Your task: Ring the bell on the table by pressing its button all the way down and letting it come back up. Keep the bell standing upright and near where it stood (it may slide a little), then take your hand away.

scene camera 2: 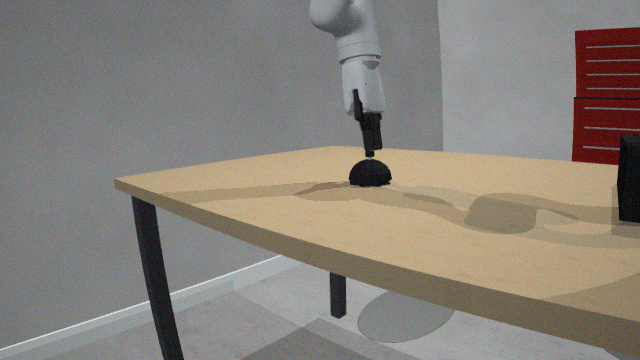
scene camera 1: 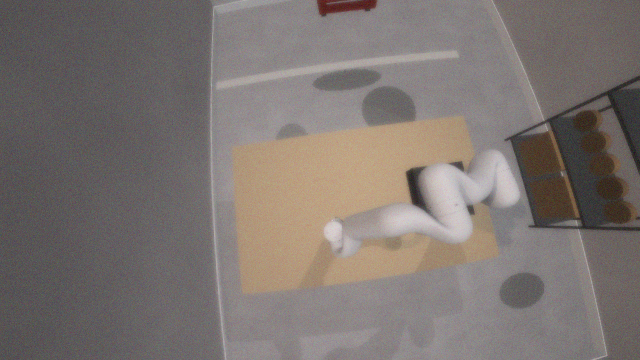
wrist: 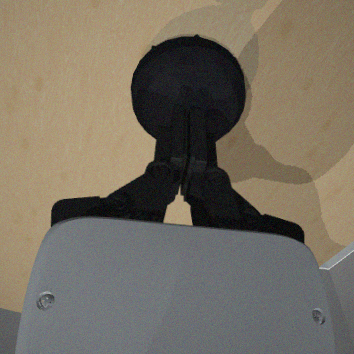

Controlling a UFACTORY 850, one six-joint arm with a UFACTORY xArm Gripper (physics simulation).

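The black domed bell [scene camera 2: 370, 174] [wrist: 187, 60] stands upright on the wooden table [scene camera 1: 280, 175] [scene camera 2: 300, 220] [wrist: 65, 110]. In scene camera 2, its small black button [scene camera 2: 369, 153] sits directly under my fingertips, which appear to touch it, with a short bit of pale stem showing above the dome. My gripper [scene camera 2: 372, 148] [wrist: 183, 125] is shut and empty, pointing down over the bell. In the wrist view the fingertips overlap the lower middle of the dome, and the button cannot be made out. In scene camera 1 the arm hides the bell and the fingers.
A black block [scene camera 2: 631, 177] stands on the table at the right in scene camera 2. A red drawer cabinet [scene camera 2: 607, 65] stands behind the table. A shelf rack [scene camera 1: 571, 175] stands beyond the arm's base end. Arm shadows cross the table.
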